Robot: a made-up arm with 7 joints.
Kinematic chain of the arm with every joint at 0, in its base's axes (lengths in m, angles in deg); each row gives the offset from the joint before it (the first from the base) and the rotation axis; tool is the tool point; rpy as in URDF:
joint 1: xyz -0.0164 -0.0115 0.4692 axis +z
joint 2: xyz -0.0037 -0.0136 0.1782 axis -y
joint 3: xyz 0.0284 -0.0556 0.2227 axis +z
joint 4: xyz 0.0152 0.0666 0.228 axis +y
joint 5: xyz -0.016 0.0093 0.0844 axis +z
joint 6: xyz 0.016 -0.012 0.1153 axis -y
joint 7: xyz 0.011 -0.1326 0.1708 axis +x
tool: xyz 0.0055 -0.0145 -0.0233 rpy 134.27 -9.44 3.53
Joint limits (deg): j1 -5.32..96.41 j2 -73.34..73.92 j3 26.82..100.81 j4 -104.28..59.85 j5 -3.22..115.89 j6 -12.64..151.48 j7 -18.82..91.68
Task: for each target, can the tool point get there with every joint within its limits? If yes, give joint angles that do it. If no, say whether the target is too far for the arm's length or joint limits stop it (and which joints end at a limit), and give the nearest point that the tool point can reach.
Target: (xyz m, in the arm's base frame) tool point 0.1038 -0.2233 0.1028
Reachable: no: joint limits stop it (at a limit: joint 1, joint 2, joint 4, joint 5, joint 6, joint 7) | nearest point 0.1263 -0.5115 0.4204 | short by 0.429 m
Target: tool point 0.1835 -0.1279 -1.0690
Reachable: no: too far | nearest point 0.1357 -0.5103 0.4209 | short by 1.539 m
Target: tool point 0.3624 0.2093 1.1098
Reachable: yes | joints 68.56 -43.58 49.40 -89.15 85.57 83.28 27.83
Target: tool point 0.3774 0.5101 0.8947
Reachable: yes | joints 66.19 -61.01 54.04 12.94 18.33 91.01 34.63
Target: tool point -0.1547 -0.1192 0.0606
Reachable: no: joint limits stop it (at a limit: joint 2, joint 3, joint 4, joint 5, joint 6, joint 7) | nearest point -0.4232 -0.3283 0.4204 | short by 0.495 m
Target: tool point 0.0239 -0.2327 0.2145
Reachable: no: joint limits stop it (at a limit: joint 2, joint 3, joint 4, joint 5, joint 6, joint 7) | nearest point 0.0760 -0.5188 0.4204 | short by 0.356 m
